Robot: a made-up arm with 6 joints. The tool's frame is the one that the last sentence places.
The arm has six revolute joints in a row. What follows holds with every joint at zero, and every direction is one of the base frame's.
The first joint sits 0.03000 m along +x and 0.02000 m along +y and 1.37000 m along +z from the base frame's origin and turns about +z.
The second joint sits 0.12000 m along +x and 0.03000 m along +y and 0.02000 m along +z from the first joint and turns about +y.
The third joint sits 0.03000 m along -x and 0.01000 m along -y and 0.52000 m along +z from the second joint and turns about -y.
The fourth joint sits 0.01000 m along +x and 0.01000 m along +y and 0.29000 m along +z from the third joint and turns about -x.
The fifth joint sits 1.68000 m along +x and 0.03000 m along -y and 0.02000 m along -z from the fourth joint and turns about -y.
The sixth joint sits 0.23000 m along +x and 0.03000 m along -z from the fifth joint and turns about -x.
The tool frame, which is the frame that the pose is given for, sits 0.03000 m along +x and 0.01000 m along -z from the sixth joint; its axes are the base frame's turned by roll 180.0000, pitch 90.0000 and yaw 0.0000 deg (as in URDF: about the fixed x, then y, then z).
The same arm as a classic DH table. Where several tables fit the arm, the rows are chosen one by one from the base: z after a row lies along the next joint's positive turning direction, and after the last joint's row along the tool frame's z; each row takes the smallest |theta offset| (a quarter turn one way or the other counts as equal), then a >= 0, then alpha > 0; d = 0 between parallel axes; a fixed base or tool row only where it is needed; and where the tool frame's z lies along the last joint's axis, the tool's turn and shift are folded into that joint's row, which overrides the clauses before.
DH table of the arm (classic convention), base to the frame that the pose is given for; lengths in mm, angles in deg. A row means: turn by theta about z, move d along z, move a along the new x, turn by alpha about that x. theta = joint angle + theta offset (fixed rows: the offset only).
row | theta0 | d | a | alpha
base (fixed) | 33.69 | 0 | 36.1 | 0
joint 1 | -33.69 | 1390 | 120 | -90
joint 2 | 86.7 | 0 | -520.9 | 180
joint 3 | -3.3 | -30 | -290 | 90
joint 4 | 0 | -1690 | 20 | -90
joint 5 | 0 | 30 | 30 | 90
joint 6 | 0 | 0 | 10 | 0
tool (fixed) | 0 | -260 | 0 | 0

